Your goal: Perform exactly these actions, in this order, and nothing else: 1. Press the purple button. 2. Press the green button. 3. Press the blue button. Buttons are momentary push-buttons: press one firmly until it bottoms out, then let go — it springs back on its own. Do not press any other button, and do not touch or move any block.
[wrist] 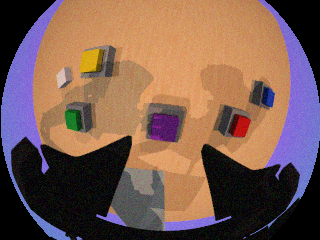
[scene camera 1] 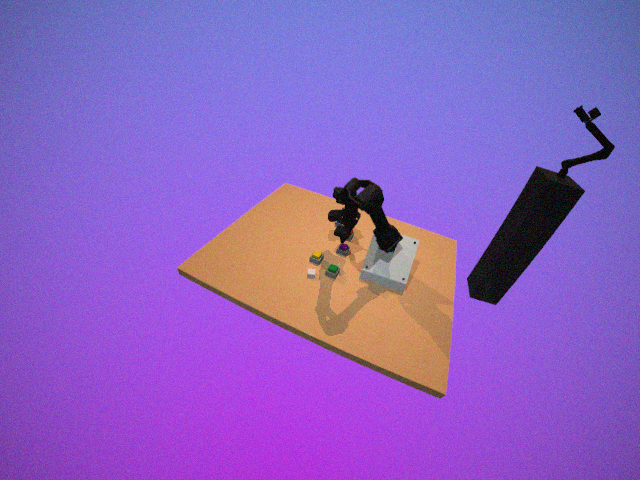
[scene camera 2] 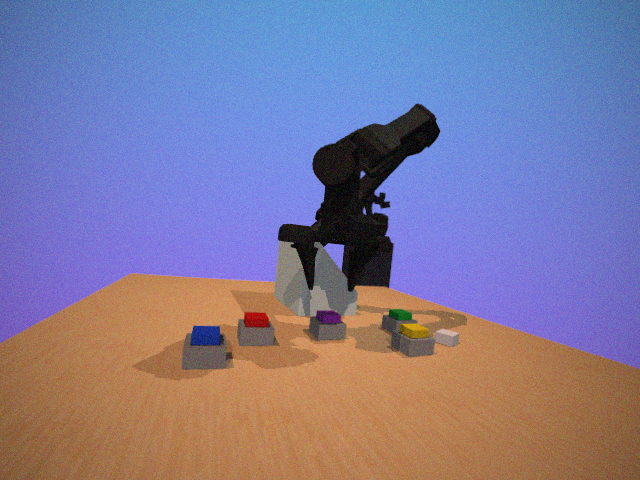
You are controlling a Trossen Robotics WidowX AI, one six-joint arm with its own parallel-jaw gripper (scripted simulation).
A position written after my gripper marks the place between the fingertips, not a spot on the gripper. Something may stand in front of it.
Note:
My gripper (scene camera 2: 330,290) is open, with nothing in its grasp.
My gripper is seen too in the wrist view (wrist: 168,145).

